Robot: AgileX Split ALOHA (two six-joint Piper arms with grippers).
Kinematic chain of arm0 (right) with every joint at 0, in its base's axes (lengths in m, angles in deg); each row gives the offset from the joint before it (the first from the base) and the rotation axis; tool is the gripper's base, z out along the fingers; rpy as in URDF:
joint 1: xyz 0 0 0.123 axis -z
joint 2: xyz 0 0 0 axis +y
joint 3: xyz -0.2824 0 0.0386 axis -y
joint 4: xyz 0.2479 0 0.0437 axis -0.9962 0 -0.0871
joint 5: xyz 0 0 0 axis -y
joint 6: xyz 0.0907 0 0.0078 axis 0.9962 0 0.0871
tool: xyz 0 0 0 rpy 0 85 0
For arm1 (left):
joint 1: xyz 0 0 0.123 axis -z
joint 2: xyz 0 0 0 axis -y
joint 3: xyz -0.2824 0 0.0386 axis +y
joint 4: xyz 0.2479 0 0.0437 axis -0.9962 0 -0.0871
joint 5: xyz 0 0 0 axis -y
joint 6: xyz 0.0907 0 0.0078 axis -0.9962 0 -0.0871
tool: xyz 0 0 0 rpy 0 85 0
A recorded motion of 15 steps. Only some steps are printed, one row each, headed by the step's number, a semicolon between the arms.
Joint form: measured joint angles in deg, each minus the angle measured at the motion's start. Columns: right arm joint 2, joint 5, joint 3, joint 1, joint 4, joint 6; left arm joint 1, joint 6, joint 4, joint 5, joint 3, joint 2.
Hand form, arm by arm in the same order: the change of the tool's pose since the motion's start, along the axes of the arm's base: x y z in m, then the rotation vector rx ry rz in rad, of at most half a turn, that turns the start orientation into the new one. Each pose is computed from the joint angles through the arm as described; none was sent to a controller.
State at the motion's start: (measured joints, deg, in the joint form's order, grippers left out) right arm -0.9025 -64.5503 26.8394 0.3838 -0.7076 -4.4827; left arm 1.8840 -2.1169 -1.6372 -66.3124 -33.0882 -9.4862
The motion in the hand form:
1: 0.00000 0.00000 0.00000 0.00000 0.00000 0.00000; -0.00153 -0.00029 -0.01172 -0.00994 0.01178 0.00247
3: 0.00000 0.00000 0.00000 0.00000 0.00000 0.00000; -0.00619 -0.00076 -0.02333 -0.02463 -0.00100 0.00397
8: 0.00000 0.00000 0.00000 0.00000 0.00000 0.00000; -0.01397 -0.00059 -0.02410 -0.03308 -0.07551 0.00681
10: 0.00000 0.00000 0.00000 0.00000 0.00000 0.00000; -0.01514 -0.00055 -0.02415 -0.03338 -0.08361 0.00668
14: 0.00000 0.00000 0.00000 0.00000 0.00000 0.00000; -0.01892 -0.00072 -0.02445 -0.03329 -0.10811 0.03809
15: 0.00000 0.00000 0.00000 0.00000 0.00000 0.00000; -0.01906 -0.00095 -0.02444 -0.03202 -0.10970 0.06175
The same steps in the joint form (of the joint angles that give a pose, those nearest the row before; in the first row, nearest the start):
1: 0.00 0.00 0.00 0.00 0.00 0.00; 0.06 0.50 0.23 0.00 2.43 1.77
3: 0.00 0.00 0.00 0.00 0.00 0.00; 0.10 1.05 0.66 0.07 4.87 4.88
8: 0.00 0.00 0.00 0.00 0.00 0.00; 0.05 1.41 0.72 1.05 5.27 8.59
10: 0.00 0.00 0.00 0.00 0.00 0.00; 0.05 1.41 0.72 1.04 5.28 9.06
14: 0.00 0.00 0.00 0.00 0.00 0.00; -1.75 1.45 0.72 0.96 5.27 10.51
15: 0.00 0.00 0.00 0.00 0.00 0.00; -3.11 1.45 0.72 0.98 5.28 10.56

